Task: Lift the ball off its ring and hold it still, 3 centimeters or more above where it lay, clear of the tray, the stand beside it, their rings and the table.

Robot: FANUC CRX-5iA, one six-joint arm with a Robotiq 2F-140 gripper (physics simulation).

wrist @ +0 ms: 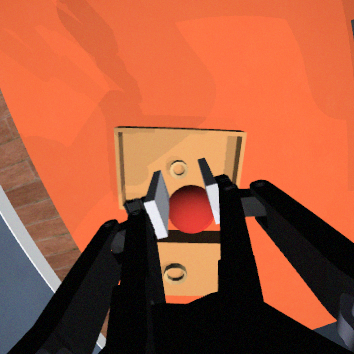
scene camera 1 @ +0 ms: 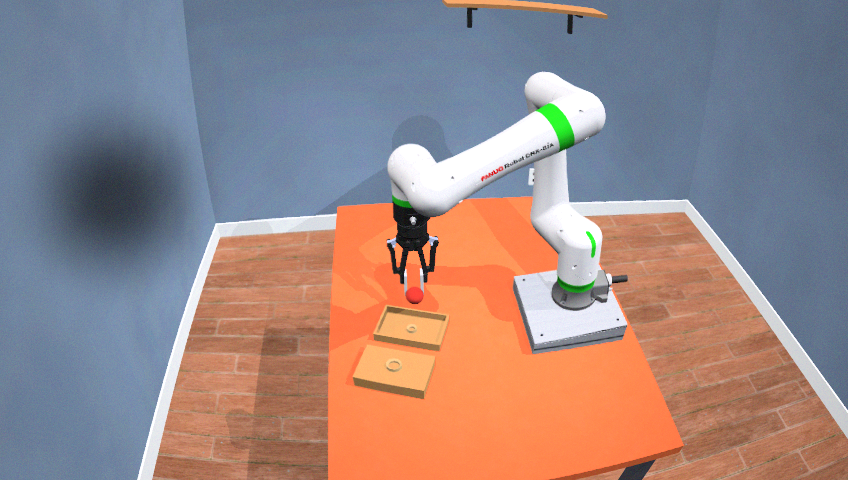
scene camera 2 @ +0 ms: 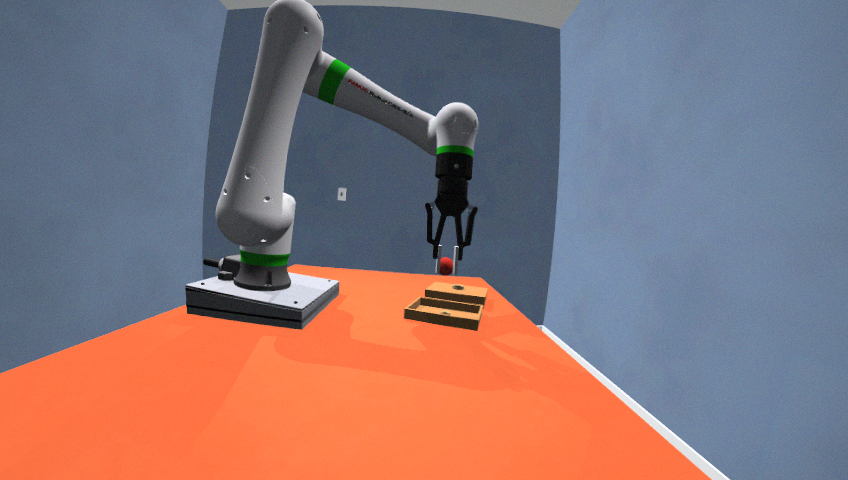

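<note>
The red ball is between the two pads of my gripper, which is shut on it. The ball hangs in the air, well above the shallow wooden tray and apart from it. The small ring on the tray floor holds no ball. The wooden stand is beside the tray, with its own ring on top. The ball touches neither ring.
The orange table bears the tray and the stand. The arm's grey base plate stands to the right in scene camera 1. A wall shelf is high at the back.
</note>
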